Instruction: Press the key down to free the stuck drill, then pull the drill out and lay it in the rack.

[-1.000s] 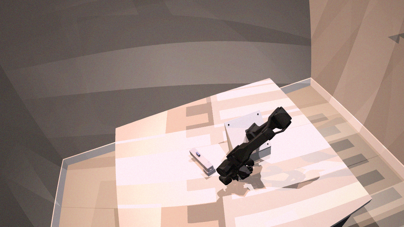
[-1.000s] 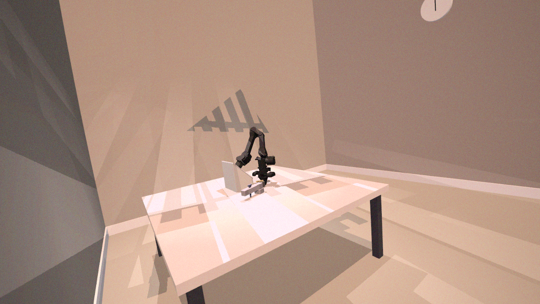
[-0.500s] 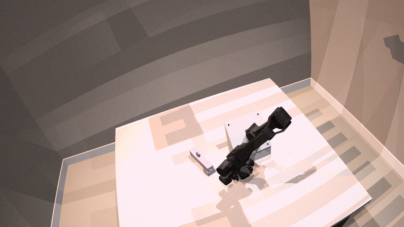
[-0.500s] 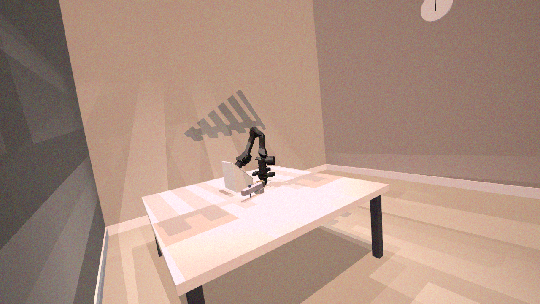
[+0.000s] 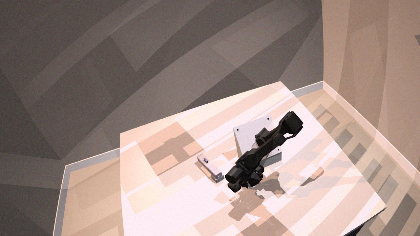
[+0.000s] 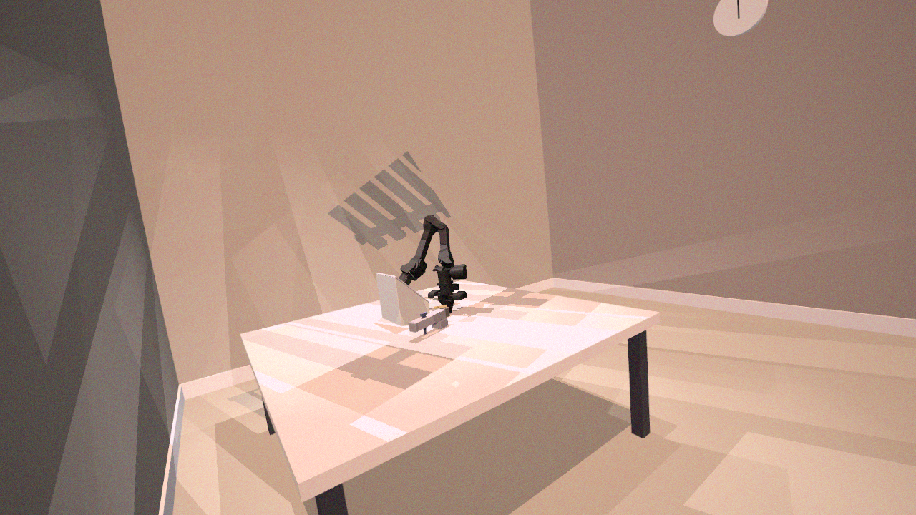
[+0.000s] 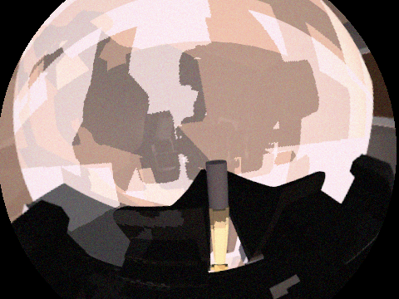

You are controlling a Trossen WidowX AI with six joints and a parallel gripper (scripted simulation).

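Right now the drill is 10 mm ahead of my gripper tip, 40 mm to the right of it and 40 mm above it. The rest, counted from my gripper tip: blue key 140 mm ahead, 220 mm to the right, 50 mm above; grey sleeve fixture 140 mm ahead, 190 mm to the right, 40 mm above.
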